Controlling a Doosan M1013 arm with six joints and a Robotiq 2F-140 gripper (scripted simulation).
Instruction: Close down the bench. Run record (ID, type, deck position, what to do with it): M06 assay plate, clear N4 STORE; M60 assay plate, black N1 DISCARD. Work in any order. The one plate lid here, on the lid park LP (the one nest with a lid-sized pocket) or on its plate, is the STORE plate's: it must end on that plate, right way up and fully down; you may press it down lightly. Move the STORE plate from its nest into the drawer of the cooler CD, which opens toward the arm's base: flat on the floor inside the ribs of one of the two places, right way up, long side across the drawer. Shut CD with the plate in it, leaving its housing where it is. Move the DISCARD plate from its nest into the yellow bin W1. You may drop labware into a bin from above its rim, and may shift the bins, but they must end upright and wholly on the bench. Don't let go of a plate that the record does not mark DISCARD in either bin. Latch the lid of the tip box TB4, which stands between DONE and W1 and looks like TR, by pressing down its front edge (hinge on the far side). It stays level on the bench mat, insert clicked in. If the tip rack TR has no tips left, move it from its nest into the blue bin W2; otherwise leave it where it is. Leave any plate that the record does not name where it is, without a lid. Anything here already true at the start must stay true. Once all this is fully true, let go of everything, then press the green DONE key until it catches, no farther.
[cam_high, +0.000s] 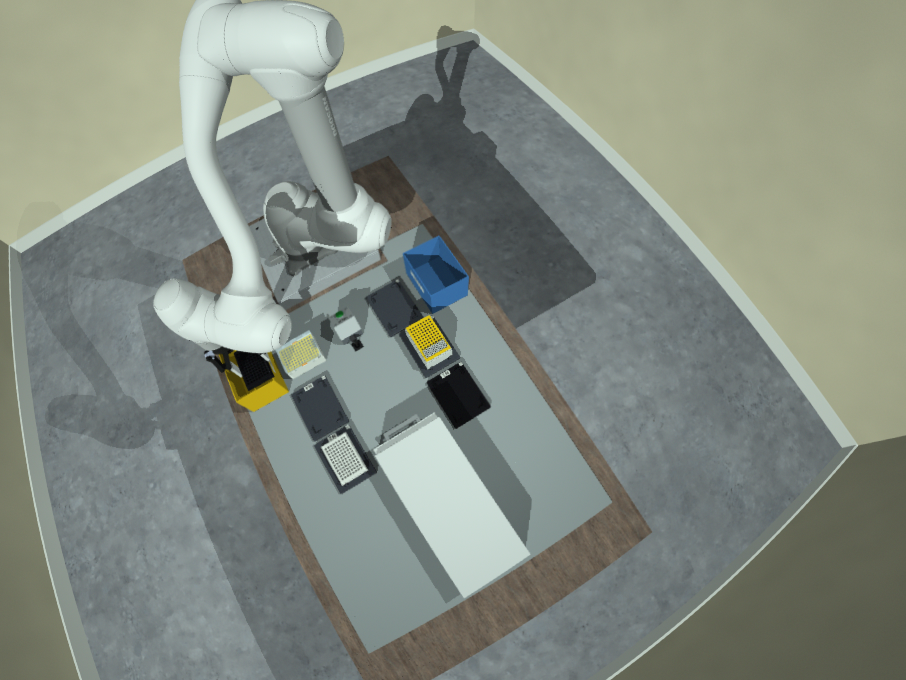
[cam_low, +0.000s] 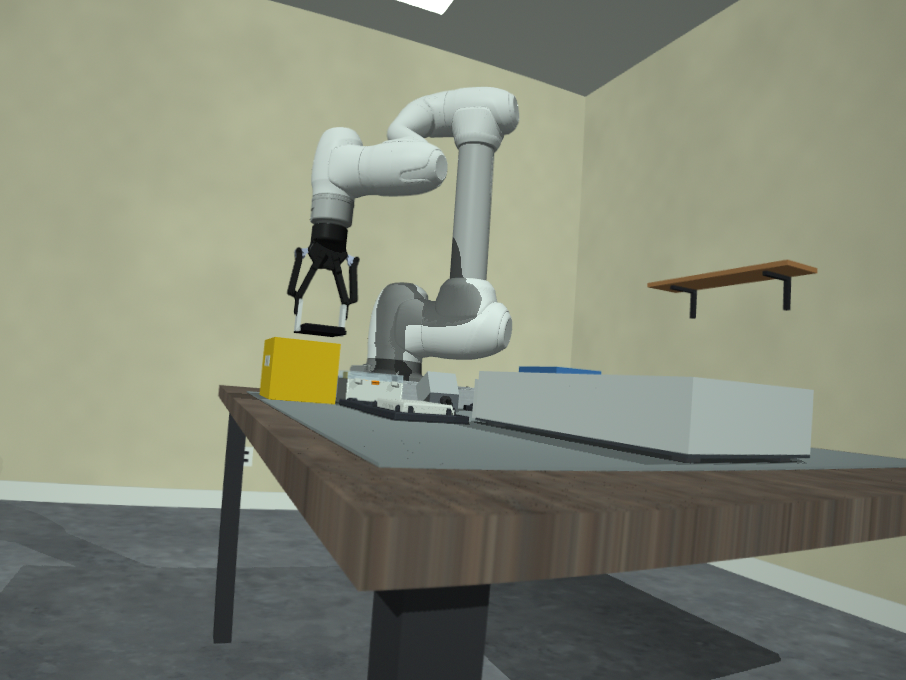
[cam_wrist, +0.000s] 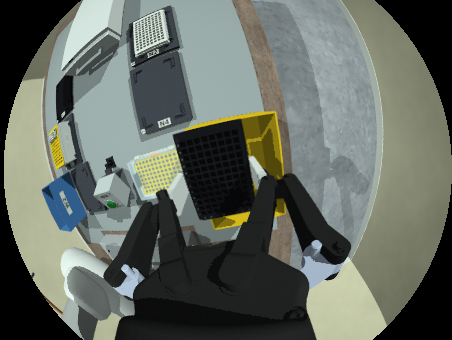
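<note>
Right now the green DONE key is 30 mm behind my hand, 290 mm to the left of it and 100 mm below it. The rest, counted from my hand: tip box lid (120 mm to the left, 110 mm below); black assay plate (20 mm below); yellow bin W1 (20 mm behind, 30 mm to the right, 130 mm below).
</note>
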